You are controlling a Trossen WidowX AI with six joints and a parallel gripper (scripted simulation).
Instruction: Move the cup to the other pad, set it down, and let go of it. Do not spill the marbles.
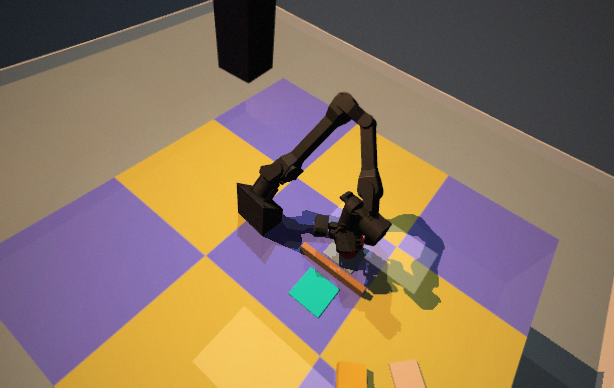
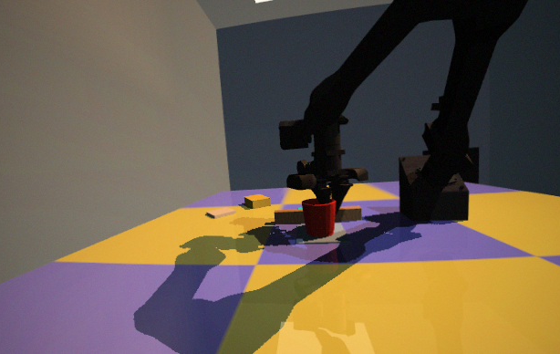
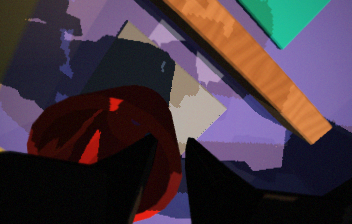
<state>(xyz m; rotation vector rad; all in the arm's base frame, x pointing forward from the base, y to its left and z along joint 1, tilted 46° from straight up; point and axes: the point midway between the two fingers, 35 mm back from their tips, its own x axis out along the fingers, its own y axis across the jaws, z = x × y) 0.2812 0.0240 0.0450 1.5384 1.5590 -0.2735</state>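
The grey pad is 3 cm ahead of my gripper tip, 1 cm to the left of it and 5 cm below it. Also, from my gripper tip: red cup: 3 cm ahead, 1 cm to the left; then wooden bar: 2 cm ahead, 7 cm to the right, 3 cm below; then green pad: 2 cm ahead, 16 cm to the right, 5 cm below.
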